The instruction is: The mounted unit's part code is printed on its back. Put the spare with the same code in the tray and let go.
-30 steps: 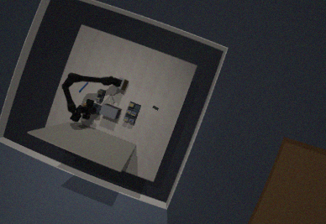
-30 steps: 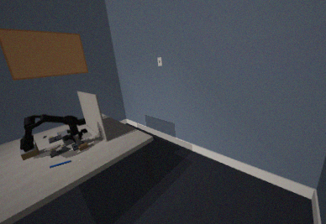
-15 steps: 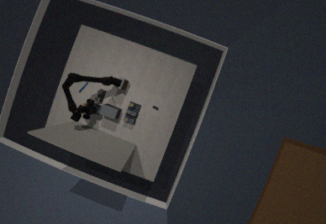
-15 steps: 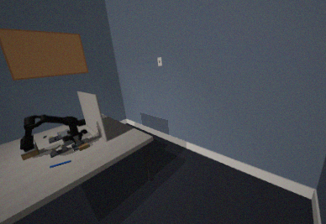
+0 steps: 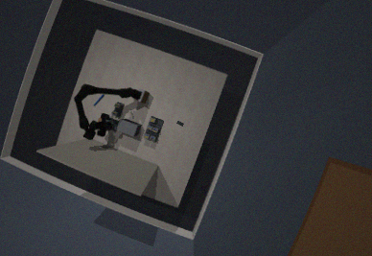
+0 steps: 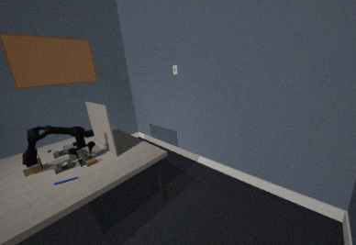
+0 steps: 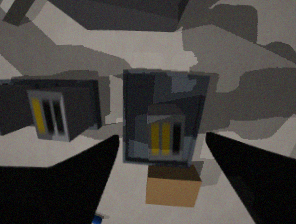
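Right now my gripper tip is 1 cm above the grey spare block. Round my gripper tip: blue marker pen: 18 cm behind, 18 cm to the right, 4 cm below; grey-blue tray: 4 cm below; pale panel: 22 cm ahead, 17 cm to the left, 18 cm above.
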